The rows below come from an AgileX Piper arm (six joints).
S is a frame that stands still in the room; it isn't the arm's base.
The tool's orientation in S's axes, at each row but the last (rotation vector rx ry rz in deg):
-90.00, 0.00, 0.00
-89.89, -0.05, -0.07
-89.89, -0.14, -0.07
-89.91, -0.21, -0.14
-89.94, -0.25, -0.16
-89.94, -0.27, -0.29
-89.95, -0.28, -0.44
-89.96, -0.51, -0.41
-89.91, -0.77, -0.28
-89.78, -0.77, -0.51
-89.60, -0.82, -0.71
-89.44, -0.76, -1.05
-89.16, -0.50, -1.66
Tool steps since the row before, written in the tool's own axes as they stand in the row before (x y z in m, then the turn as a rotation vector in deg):
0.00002, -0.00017, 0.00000, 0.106, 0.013, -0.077
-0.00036, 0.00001, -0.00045, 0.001, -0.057, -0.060
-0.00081, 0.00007, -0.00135, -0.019, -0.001, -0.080
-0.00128, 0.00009, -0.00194, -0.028, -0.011, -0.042
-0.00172, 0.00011, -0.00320, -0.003, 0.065, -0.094
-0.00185, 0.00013, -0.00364, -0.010, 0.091, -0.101
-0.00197, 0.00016, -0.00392, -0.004, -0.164, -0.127
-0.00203, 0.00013, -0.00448, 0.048, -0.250, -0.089
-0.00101, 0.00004, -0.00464, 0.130, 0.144, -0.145
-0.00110, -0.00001, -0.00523, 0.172, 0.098, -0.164
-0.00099, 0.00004, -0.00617, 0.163, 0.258, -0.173
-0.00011, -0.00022, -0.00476, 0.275, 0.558, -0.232
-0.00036, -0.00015, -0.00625, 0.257, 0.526, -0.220
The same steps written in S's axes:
0.00002, 0.00000, 0.00017, 0.106, -0.077, -0.013
-0.00036, -0.00045, -0.00001, 0.001, -0.060, 0.057
-0.00081, -0.00135, -0.00007, -0.019, -0.080, 0.001
-0.00128, -0.00194, -0.00010, -0.028, -0.042, 0.011
-0.00172, -0.00320, -0.00012, -0.003, -0.094, -0.065
-0.00185, -0.00364, -0.00015, -0.009, -0.101, -0.091
-0.00198, -0.00392, -0.00018, -0.006, -0.127, 0.164
-0.00202, -0.00448, -0.00015, 0.046, -0.089, 0.250
-0.00098, -0.00465, -0.00006, 0.132, -0.144, -0.143
-0.00108, -0.00523, -0.00003, 0.174, -0.163, -0.096
-0.00098, -0.00617, -0.00010, 0.168, -0.171, -0.256
-0.00013, -0.00476, 0.00017, 0.285, -0.227, -0.555
-0.00044, -0.00625, 0.00005, 0.267, -0.216, -0.523

